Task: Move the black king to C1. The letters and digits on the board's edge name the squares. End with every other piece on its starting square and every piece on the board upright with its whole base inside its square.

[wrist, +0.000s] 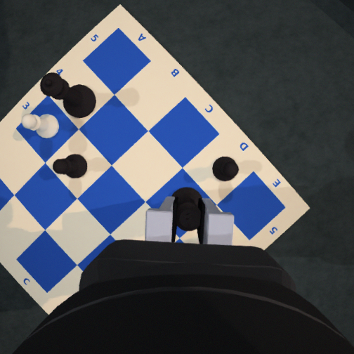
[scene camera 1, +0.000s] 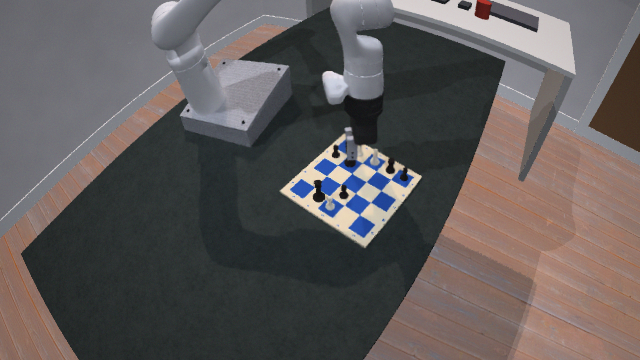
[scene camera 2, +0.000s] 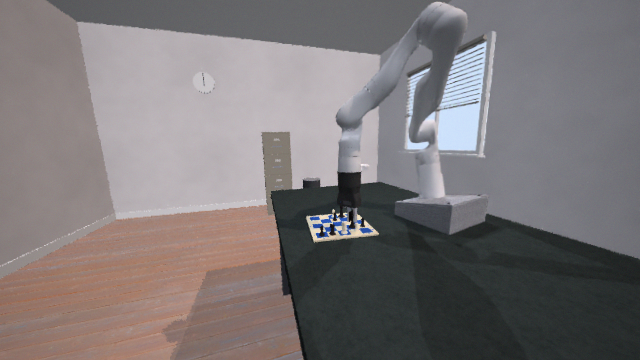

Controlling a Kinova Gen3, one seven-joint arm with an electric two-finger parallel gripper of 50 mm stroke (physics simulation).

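Places are measured from the arm's base along level axes (x back, y down, z right), in centimetres.
Pixels of known places: gripper, fingertip midpoint: (scene camera 1: 351, 155) (scene camera 2: 352, 221); arm's base, link origin: (scene camera 1: 209, 102) (scene camera 2: 431, 196).
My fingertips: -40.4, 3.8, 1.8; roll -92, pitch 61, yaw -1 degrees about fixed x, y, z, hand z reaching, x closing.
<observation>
For each thing: its middle in the pictures, then the offset to it from my fingertips, as dx, dy, dz.
- chessboard, body centre: (scene camera 1: 354, 184) (scene camera 2: 338, 224) -2.6, +2.6, +5.3
- black king, body centre: (scene camera 1: 350, 152) +0.3, -0.9, +0.2
- tall black piece, body centre: (scene camera 1: 318, 189) +2.7, -0.3, +11.3
- white pawn, body centre: (scene camera 1: 329, 201) -0.3, +0.7, +12.6
The chessboard (scene camera 1: 344, 218) (scene camera 2: 345, 240) (wrist: 150, 165) lies on the dark table. The black king (scene camera 1: 350, 163) (wrist: 186, 196), a tall dark piece, stands upright on D4, a blue square, its base appearing on the board. My gripper (scene camera 1: 352, 149) (scene camera 2: 352, 215) (wrist: 187, 213) points down and is shut on its upper part, one finger on each side. The fingers hide part of the king in scene camera 1. C1 is a bare blue square near the board's right side in scene camera 1; it is hidden in the wrist view.
A black pawn (scene camera 1: 336, 152) (wrist: 225, 168) stands on D5, close beside the fingers. A tall black piece (scene camera 1: 318, 194) (wrist: 80, 101) is on A4, a white pawn (scene camera 1: 330, 204) (wrist: 47, 126) on A3, a black pawn (scene camera 1: 343, 193) (wrist: 76, 166) on B3. White and black pieces line E4 to E1.
</observation>
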